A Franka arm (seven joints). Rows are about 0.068 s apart.
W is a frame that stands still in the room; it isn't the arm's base.
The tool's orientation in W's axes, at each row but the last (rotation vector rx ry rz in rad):
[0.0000 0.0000 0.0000]
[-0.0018 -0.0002 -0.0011]
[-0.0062 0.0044 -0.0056]
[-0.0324 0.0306 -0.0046]
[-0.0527 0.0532 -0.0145]
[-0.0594 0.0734 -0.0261]
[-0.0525 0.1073 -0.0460]
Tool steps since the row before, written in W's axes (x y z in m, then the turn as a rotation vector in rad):
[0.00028 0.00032 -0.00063 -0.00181 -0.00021 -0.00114]
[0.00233 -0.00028 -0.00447 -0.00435 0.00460 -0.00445]
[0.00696 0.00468 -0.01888 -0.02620 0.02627 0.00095]
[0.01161 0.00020 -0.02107 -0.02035 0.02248 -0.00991]
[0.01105 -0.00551 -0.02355 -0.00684 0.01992 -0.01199]
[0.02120 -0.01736 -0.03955 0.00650 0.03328 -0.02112]
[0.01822 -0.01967 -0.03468 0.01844 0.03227 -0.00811]
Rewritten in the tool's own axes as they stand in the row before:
[0.00028 0.00032 -0.00063 -0.00181 -0.00021 -0.00114]
[0.00233 -0.00027 -0.00447 -0.00436 0.00460 -0.00444]
[0.00702 0.00484 -0.01882 -0.02635 0.02612 0.00100]
[0.01225 0.00093 -0.02069 -0.02015 0.02271 -0.00980]
[0.01236 -0.00411 -0.02318 -0.00651 0.02044 -0.01128]
[0.02449 -0.01443 -0.03882 0.00707 0.03464 -0.01860]
[0.02272 -0.01694 -0.03344 0.01760 0.03343 -0.00445]

